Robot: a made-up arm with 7 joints. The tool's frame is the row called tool. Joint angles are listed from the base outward. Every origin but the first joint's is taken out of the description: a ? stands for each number. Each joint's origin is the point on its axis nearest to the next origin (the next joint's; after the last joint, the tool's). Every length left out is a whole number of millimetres.
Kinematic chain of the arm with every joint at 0, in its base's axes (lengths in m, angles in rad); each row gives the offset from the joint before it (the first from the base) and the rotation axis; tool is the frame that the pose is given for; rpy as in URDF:
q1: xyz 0 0 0.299 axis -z
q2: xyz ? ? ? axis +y
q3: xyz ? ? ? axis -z
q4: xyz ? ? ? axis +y
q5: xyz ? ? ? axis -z
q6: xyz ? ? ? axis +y
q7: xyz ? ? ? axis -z
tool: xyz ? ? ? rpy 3.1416 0 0
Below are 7 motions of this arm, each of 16 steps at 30 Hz.
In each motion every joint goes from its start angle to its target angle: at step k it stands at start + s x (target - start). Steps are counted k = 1, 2, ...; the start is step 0. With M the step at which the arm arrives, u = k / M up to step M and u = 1 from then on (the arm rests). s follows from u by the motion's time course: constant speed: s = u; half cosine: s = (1 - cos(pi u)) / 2; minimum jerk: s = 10 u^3 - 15 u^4 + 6 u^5.
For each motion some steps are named. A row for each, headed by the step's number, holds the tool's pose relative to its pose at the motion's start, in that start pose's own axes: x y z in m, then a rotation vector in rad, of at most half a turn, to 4 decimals.
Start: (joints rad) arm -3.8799 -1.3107 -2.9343 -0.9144 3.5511 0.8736 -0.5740
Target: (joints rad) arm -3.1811 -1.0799 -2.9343 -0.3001 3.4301 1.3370 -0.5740
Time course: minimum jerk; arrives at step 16
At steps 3, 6, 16:
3: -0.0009 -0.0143 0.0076 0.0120 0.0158 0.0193
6: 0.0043 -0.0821 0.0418 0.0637 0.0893 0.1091
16: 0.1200 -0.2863 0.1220 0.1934 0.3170 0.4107

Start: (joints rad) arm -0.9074 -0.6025 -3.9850 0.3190 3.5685 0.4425 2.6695
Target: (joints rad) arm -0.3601 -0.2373 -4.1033 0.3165 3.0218 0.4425 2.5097
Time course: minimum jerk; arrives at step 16
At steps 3, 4, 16:
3: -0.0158 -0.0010 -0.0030 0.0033 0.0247 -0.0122
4: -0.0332 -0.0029 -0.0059 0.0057 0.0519 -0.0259
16: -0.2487 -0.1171 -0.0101 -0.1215 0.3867 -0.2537

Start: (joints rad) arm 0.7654 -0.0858 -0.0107 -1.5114 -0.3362 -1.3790 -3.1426
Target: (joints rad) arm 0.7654 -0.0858 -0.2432 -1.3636 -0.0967 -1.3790 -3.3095
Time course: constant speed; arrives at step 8
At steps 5, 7, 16:
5: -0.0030 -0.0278 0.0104 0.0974 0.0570 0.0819
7: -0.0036 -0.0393 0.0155 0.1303 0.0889 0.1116
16: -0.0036 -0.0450 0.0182 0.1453 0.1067 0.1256

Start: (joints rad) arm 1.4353 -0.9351 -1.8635 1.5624 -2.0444 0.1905 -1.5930
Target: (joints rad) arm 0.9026 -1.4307 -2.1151 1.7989 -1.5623 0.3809 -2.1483
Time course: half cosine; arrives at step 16
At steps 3, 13, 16:
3: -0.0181 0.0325 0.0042 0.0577 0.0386 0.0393
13: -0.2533 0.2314 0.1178 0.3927 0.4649 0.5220
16: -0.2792 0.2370 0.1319 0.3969 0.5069 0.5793

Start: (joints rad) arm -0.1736 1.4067 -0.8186 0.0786 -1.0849 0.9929 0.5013
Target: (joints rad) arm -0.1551 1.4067 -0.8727 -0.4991 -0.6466 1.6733 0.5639
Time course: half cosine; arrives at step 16
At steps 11, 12, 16:
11: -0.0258 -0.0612 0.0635 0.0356 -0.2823 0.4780
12: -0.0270 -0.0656 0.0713 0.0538 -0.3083 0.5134
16: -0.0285 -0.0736 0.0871 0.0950 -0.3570 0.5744

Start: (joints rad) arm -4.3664 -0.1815 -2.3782 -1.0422 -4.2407 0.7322 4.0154
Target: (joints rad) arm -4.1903 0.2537 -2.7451 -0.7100 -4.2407 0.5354 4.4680
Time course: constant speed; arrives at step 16
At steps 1, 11, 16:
1: -0.0016 0.0062 -0.0125 0.0047 0.0023 0.0439
11: -0.0416 0.0527 -0.1321 0.0636 0.0070 0.4174
16: -0.0742 0.0631 -0.1852 0.0893 -0.0035 0.5590

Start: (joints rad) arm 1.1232 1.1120 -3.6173 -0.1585 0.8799 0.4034 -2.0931
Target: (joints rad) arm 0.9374 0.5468 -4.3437 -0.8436 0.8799 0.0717 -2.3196
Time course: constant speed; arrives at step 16
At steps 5, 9, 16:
5: -0.0847 0.0624 -0.0173 -0.0667 0.0949 -0.3376
9: -0.1676 0.1279 -0.0119 -0.1374 0.2437 -0.5769
16: -0.3154 0.2735 0.0618 -0.2955 0.6361 -0.8688

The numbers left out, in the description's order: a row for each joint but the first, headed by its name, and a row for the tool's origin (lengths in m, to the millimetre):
q2: 0 -0.014 0
q3: 0 0 0.384
q4: 0 -0.009 0
q5: 0 0 0.223
q6: 0 0 0
q7: 0 0 0.096
tool: 0 0 0

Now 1 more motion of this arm.
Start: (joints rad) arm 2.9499 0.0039 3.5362 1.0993 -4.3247 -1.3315 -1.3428
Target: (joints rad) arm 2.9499 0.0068 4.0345 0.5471 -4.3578 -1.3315 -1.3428
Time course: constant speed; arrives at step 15
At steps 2, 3, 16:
2: -0.0070 0.0125 0.0184 0.0760 -0.0340 0.0519
3: -0.0109 0.0180 0.0276 0.1127 -0.0522 0.0787
16: -0.0800 0.0451 0.1235 0.4802 -0.3302 0.4339

